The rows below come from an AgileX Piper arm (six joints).
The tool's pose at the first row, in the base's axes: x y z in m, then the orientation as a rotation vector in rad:
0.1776, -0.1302, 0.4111, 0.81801, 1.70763, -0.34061
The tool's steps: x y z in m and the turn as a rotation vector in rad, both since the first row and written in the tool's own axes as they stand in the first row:
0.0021, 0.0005, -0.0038, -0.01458, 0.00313, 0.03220
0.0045, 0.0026, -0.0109, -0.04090, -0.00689, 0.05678
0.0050, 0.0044, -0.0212, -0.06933, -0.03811, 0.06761
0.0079, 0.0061, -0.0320, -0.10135, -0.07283, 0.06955
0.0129, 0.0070, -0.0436, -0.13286, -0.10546, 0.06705
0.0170, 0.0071, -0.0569, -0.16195, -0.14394, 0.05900
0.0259, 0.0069, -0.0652, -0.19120, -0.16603, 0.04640
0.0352, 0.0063, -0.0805, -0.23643, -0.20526, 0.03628
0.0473, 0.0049, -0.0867, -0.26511, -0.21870, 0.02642
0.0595, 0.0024, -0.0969, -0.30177, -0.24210, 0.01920
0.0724, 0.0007, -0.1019, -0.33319, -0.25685, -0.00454
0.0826, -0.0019, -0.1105, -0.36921, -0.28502, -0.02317
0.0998, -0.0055, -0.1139, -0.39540, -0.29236, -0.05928
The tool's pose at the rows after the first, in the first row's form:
0.1749, -0.1268, 0.4104, 0.83486, 1.69619, -0.30477
0.1709, -0.1202, 0.4107, 0.83272, 1.67633, -0.26873
0.1645, -0.1124, 0.4137, 0.81148, 1.64335, -0.24813
0.1575, -0.1036, 0.4146, 0.77948, 1.61132, -0.23184
0.1491, -0.0942, 0.4136, 0.74508, 1.58308, -0.21829
0.1390, -0.0846, 0.4138, 0.70651, 1.55180, -0.21259
0.1319, -0.0766, 0.4080, 0.66914, 1.53734, -0.20390
0.1193, -0.0645, 0.4038, 0.61765, 1.50560, -0.18618
0.1126, -0.0576, 0.3942, 0.58564, 1.49715, -0.17321
0.1022, -0.0490, 0.3854, 0.54740, 1.47796, -0.15542
0.0961, -0.0427, 0.3745, 0.50238, 1.47354, -0.14953
0.0870, -0.0359, 0.3671, 0.45472, 1.45402, -0.14121
0.0803, -0.0305, 0.3514, 0.40579, 1.46069, -0.14472

